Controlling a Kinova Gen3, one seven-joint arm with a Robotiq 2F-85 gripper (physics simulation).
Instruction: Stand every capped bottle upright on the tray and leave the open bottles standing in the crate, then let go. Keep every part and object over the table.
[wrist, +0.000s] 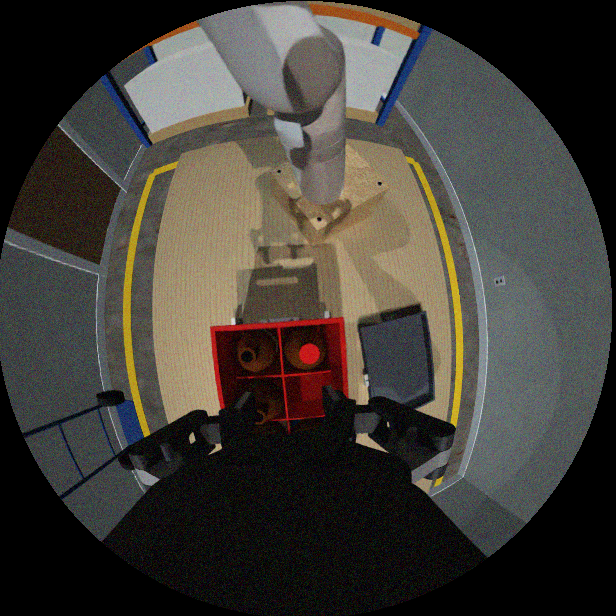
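Observation:
A red crate (279, 370) with four compartments sits on the table below the wrist camera. Its far-left cell holds a brown bottle with a dark open mouth (252, 353). Its far-right cell holds a brown bottle with a red cap (308, 353). A third brown bottle (263, 405) shows in the near-left cell, partly hidden by a finger; I cannot tell if it is capped. My gripper (285, 402) hangs above the crate's near cells with fingers spread, open and empty. A dark grey tray (396, 356) lies right of the crate, empty.
The arm's own links (310, 114) and base (321, 215) rise at the far side of the table. A yellow line (129, 298) runs along the table's left and right edges. A dark step frame (80, 436) stands off the table at the left.

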